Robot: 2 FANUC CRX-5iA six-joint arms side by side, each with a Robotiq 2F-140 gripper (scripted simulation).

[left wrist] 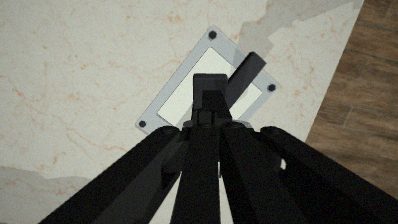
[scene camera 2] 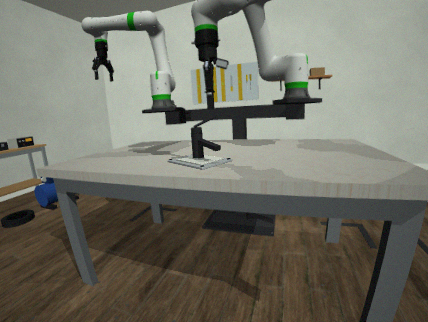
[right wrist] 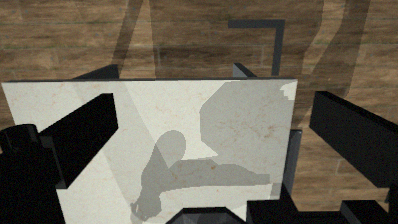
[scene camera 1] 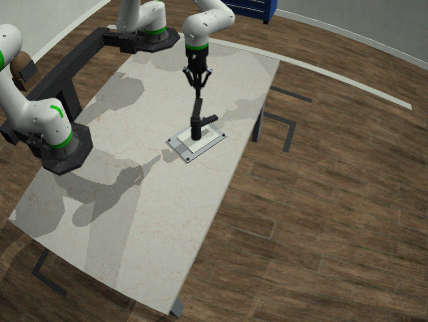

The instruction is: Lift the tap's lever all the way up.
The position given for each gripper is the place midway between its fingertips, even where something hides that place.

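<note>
Flat lever (left wrist: pixel 201 81), visible. Right gripper (right wrist: pixel 213 110), left gripper (left wrist: pixel 211 105), both visible.
</note>
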